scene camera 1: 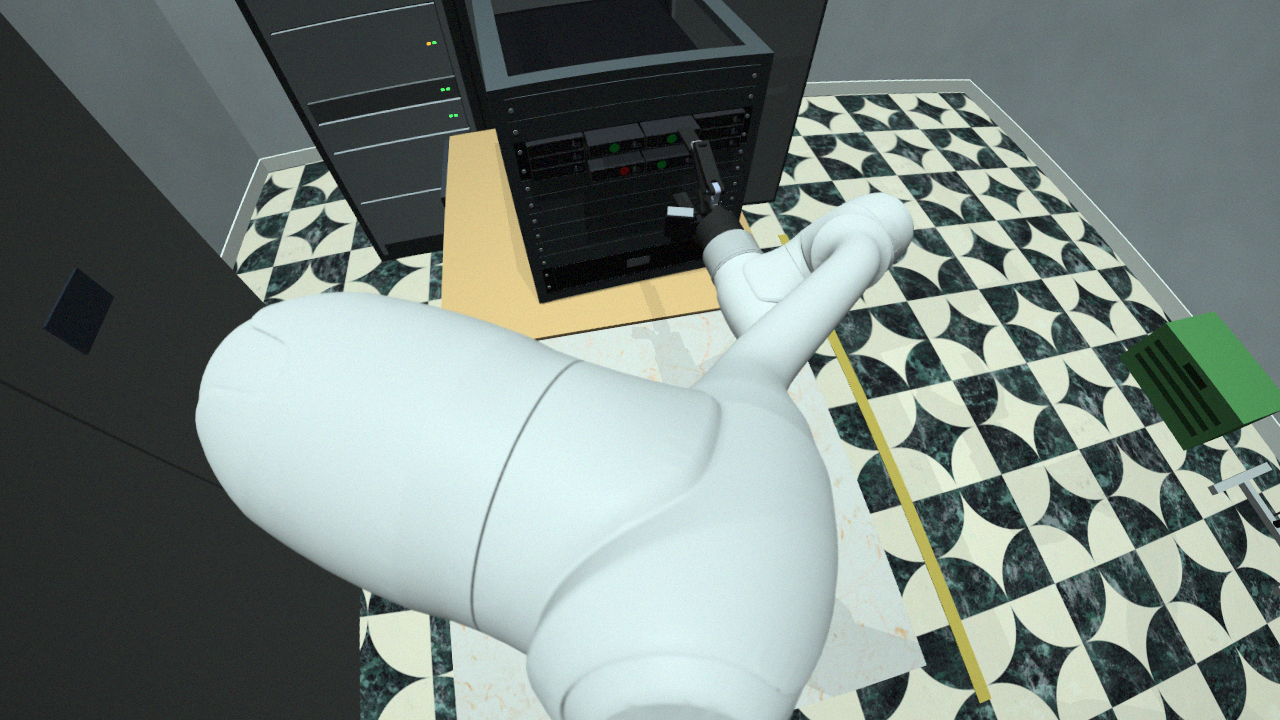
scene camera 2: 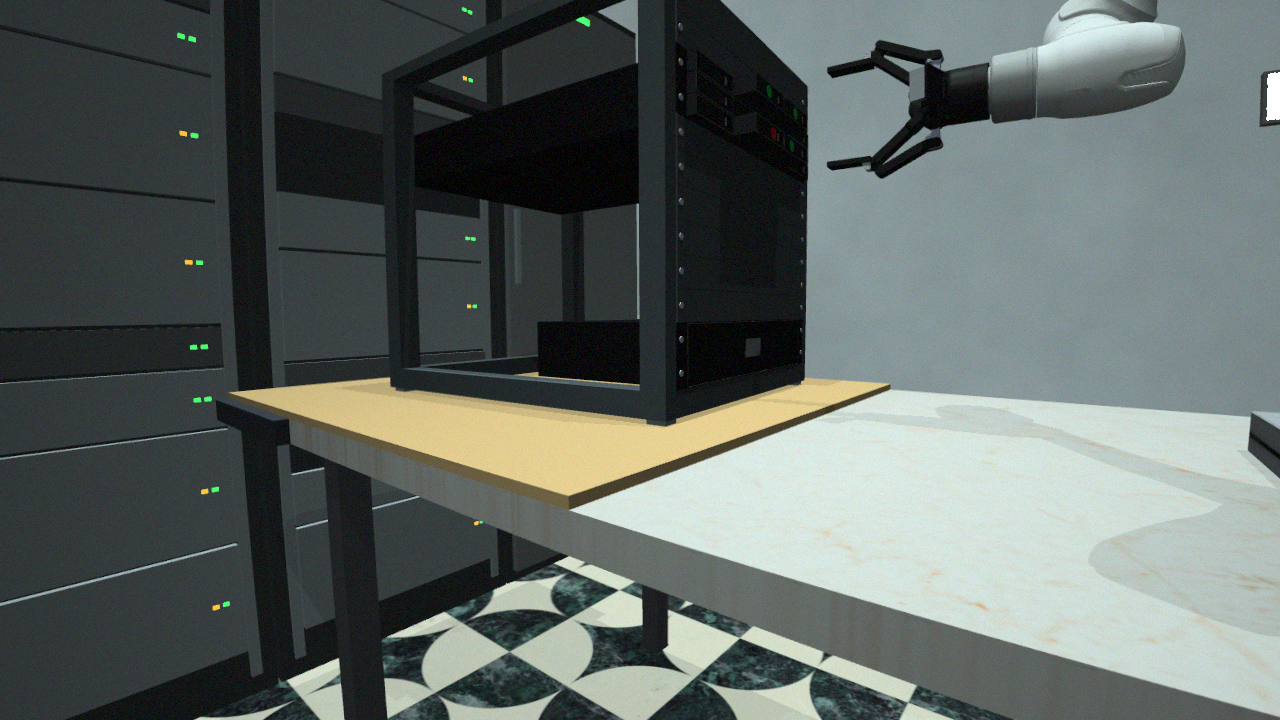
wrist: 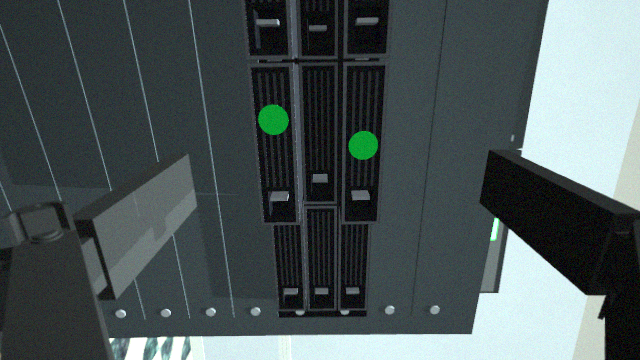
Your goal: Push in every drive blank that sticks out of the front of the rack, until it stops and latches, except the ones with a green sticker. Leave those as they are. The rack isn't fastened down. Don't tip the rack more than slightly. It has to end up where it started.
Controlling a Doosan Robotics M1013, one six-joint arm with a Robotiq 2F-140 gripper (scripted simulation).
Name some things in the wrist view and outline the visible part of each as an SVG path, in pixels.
My gripper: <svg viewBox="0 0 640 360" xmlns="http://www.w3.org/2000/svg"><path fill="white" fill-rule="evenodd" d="M189 154L171 154L72 215L69 205L64 201L36 203L18 208L4 215L2 221L13 247L0 249L0 360L115 360L99 300L117 300L197 207ZM489 150L479 203L586 296L605 296L598 315L598 319L601 320L605 317L605 360L640 360L640 211L506 149Z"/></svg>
A drive blank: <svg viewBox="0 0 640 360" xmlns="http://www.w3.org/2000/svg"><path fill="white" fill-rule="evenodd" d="M299 62L304 204L337 204L338 62Z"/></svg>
A black open-frame rack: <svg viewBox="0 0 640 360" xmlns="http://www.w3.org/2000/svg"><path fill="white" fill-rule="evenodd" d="M0 0L0 249L13 246L1 220L7 213L26 205L58 200L66 201L69 204L71 214L170 154L189 154L197 207L117 300L99 301L109 339L284 335L472 334L495 216L479 203L489 150L506 149L509 151L541 0L394 0L390 58L369 60L339 58L338 51L338 60L295 59L278 62L246 60L240 0ZM390 61L380 224L371 224L367 311L338 311L337 305L337 311L308 311L306 307L306 311L277 312L271 225L261 225L247 63L294 62L297 64L299 62L338 62L339 70L339 63Z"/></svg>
A drive blank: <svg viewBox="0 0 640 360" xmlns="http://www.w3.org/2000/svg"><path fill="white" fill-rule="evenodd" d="M304 200L302 200L300 225L271 225L277 311L306 311L307 282Z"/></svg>
